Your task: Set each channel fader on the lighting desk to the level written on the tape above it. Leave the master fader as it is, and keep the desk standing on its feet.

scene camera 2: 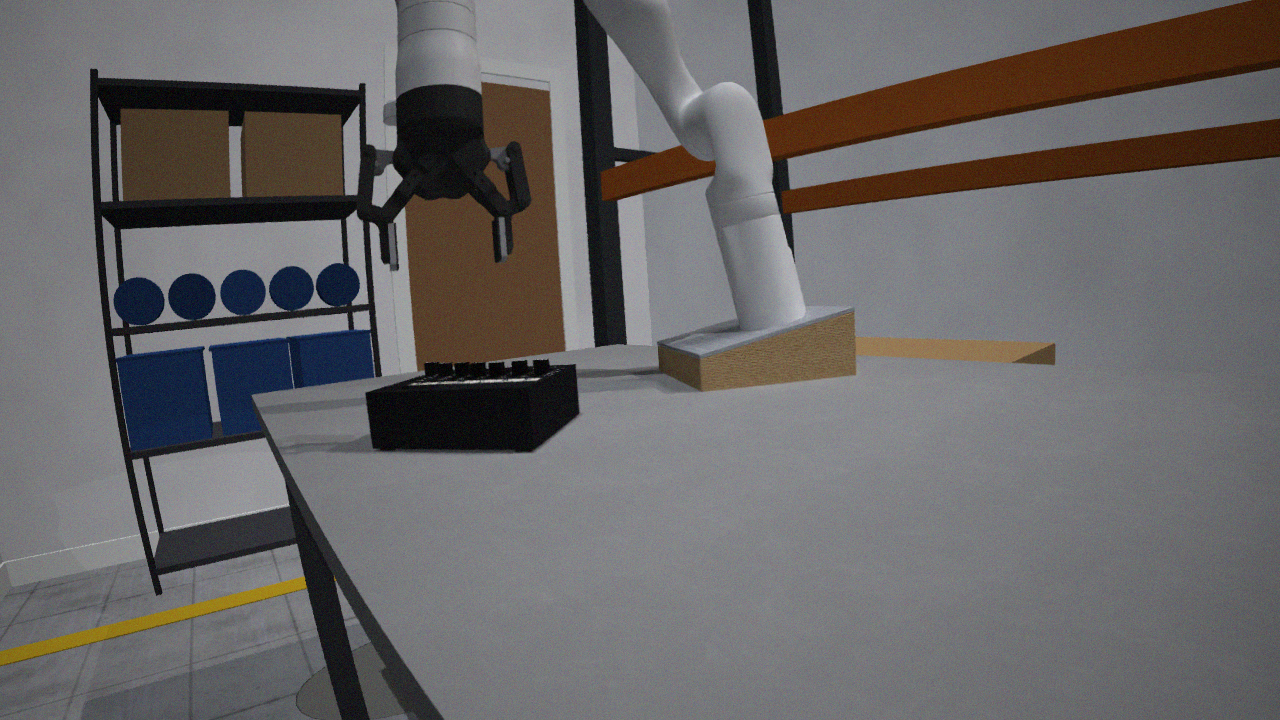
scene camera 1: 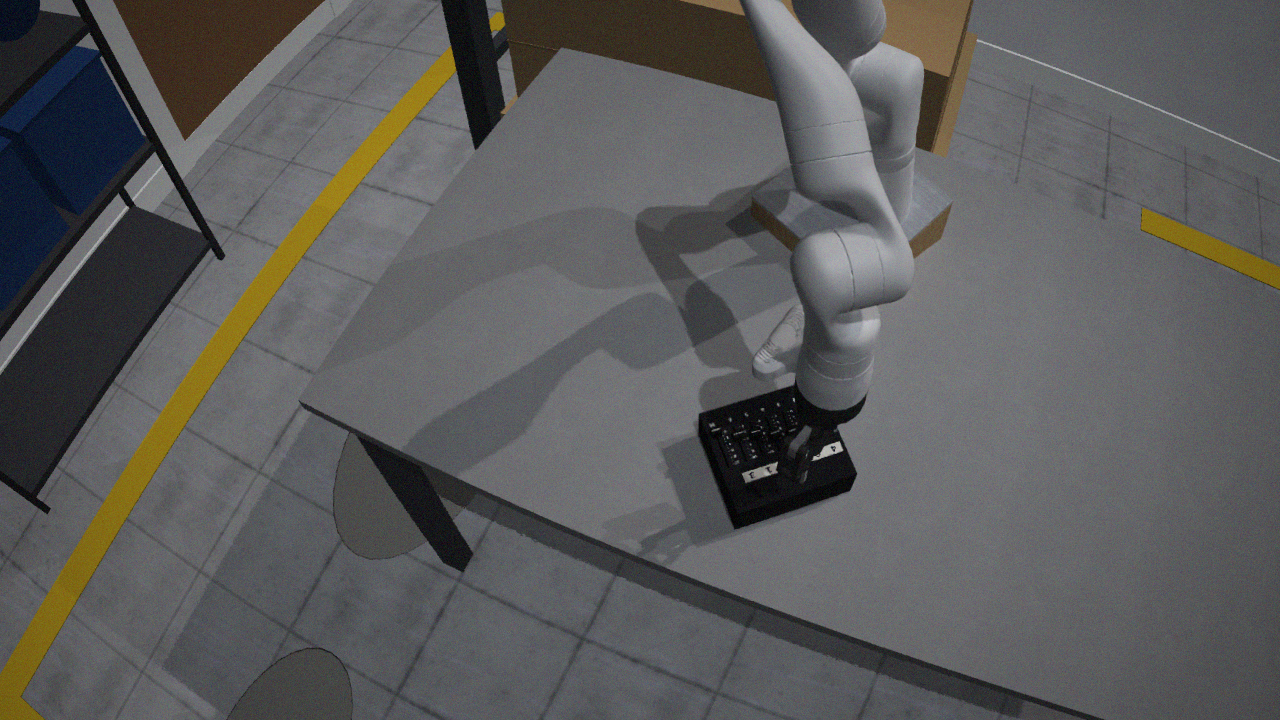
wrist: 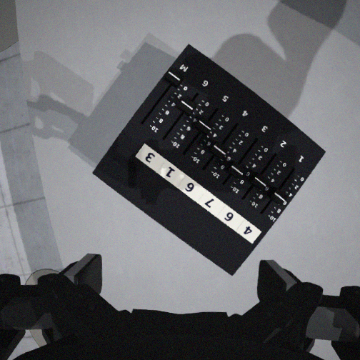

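Pixels of known places: gripper, fingertip midpoint: [scene camera 2: 448, 265] [scene camera 1: 818, 447]; arm's base at its link origin: [scene camera 2: 772, 322].
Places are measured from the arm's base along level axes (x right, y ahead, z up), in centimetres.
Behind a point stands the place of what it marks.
Observation:
The black lighting desk [scene camera 1: 750, 508] @[x 8.2, y 51.7, z -1.8 cm] [scene camera 2: 452, 419] @[x 2.3, y 47.8, z -4.4 cm] [wrist: 200, 225] stands level on the table. Its white tape [wrist: 199, 195] reads 4, 6, 7, 6, 1, 3 for channels 1 to 6. In the wrist view, fader 1 [wrist: 280, 197] is near 6, fader 2 [wrist: 260, 182] near 6, fader 3 [wrist: 237, 170] near 7, fader 4 [wrist: 220, 150] between 5 and 6, fader 5 [wrist: 205, 126] near 4, fader 6 [wrist: 187, 105] between 2 and 3. The master fader [wrist: 174, 76] is at its 0 end. My gripper [scene camera 2: 446, 255] @[x 2.2, y 46.9, z 8.6 cm] [wrist: 179, 275] is open and empty, above the desk.
The table [scene camera 1: 572, 358] @[x 37.3, y 34.3, z -7.3 cm] [scene camera 2: 805, 537] @[x -29.9, y 46.7, z -7.3 cm] has its edge near the desk. The arm's wedge-shaped base block [scene camera 1: 930, 231] @[x -8.5, y 0.8, z -2.5 cm] [scene camera 2: 778, 360] @[x -4.5, y 6.4, z -4.4 cm] stands on it behind the desk. A shelf rack [scene camera 2: 100, 268] stands beyond the table. Shadows of the arm and gripper fall beside the desk.

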